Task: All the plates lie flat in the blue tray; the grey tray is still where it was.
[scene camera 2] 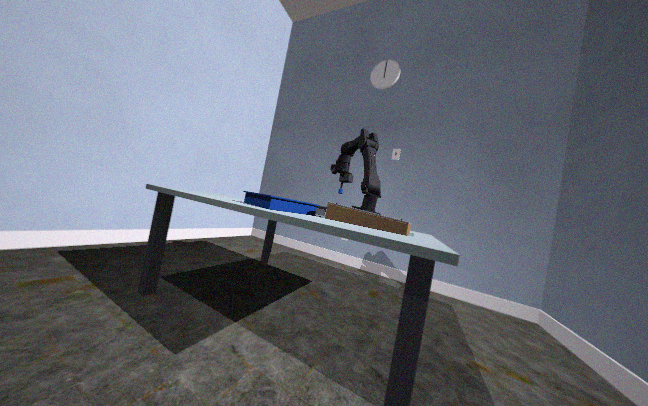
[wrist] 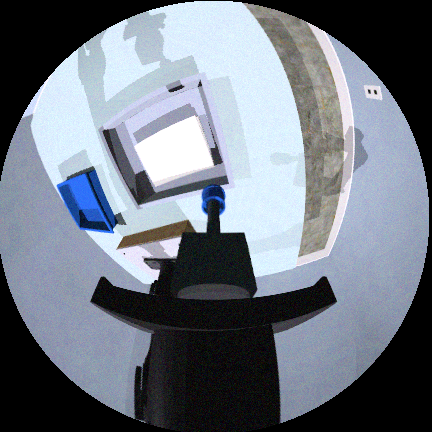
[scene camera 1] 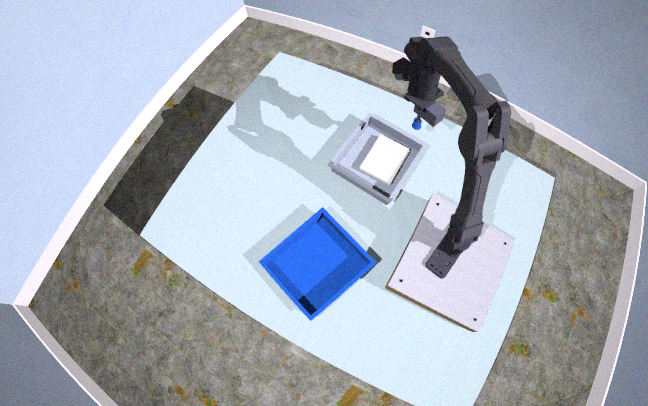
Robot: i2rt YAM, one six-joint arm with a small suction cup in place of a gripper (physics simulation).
A blue tray shows in scene camera 2, in the wrist view and in scene camera 1 [319, 261]. One and the same spot on the blue tray: [scene camera 2: 270, 202] is [wrist: 82, 223].
